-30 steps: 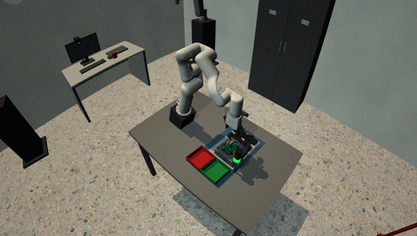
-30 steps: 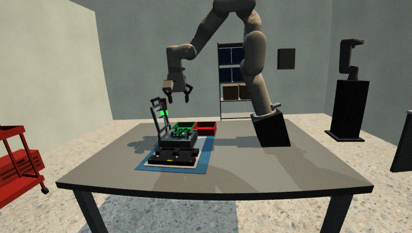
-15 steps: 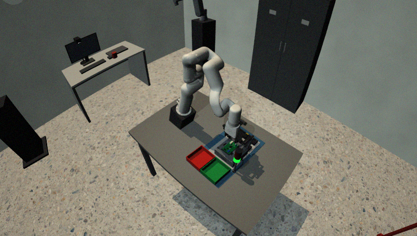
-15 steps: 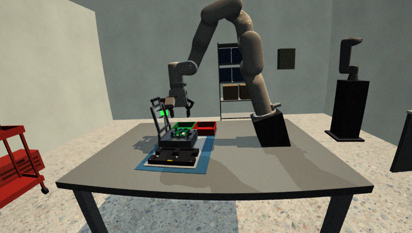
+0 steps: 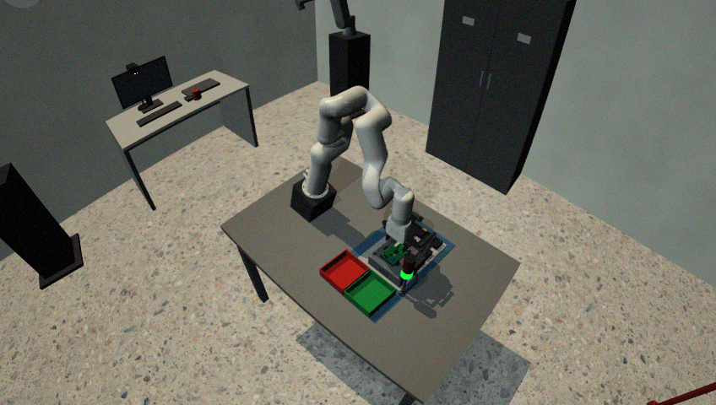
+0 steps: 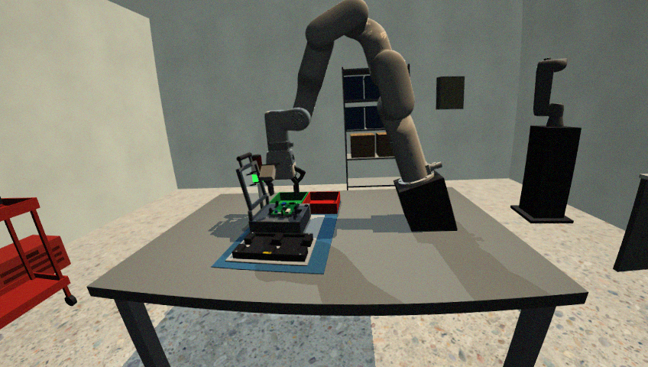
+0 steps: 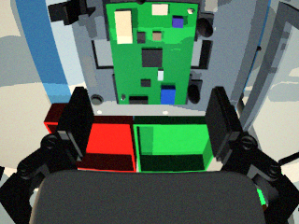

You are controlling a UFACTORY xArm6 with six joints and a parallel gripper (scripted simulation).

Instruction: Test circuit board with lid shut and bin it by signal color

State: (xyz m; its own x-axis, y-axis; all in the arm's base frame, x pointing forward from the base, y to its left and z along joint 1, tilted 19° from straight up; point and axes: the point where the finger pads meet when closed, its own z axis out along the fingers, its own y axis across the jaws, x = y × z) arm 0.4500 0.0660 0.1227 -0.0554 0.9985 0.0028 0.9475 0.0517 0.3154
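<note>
Now: the green circuit board 60 mm below my hand. Round my hand: tester lid: 120 mm ahead, 10 mm to the left, 50 mm above; then tester plate: 10 mm ahead, 10 mm to the left, 60 mm below; then black latch hook: 60 mm behind, 50 mm to the left, 50 mm below.
</note>
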